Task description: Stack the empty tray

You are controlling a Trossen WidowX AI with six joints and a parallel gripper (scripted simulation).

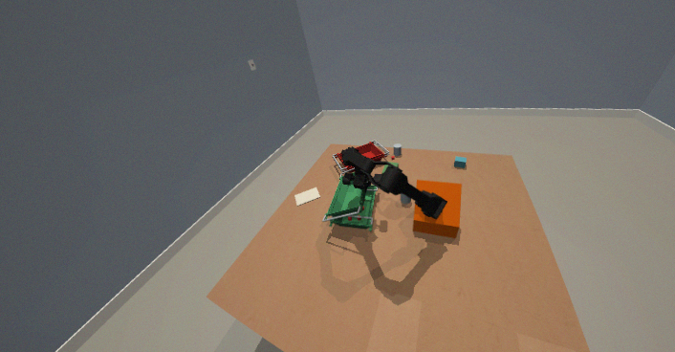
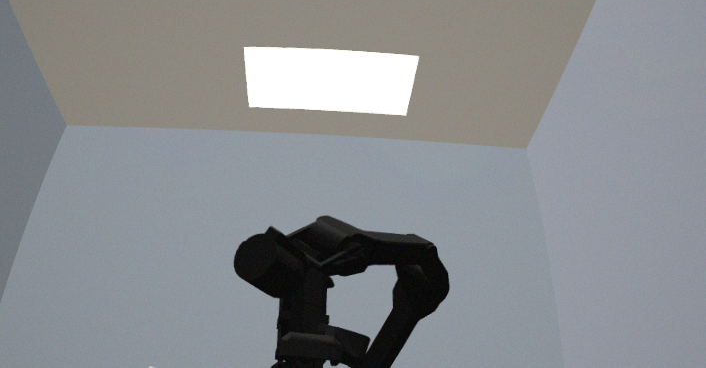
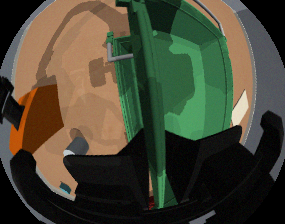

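The green tray lies 8 cm ahead of my gripper tip and 2 cm to the left of it. Round my gripper tip: white card (40 cm ahead, 14 cm below, 2 cm to the left); green block (34 cm to the right, 12 cm below, 3 cm behind); cube (52 cm to the right, 43 cm behind, 12 cm below).
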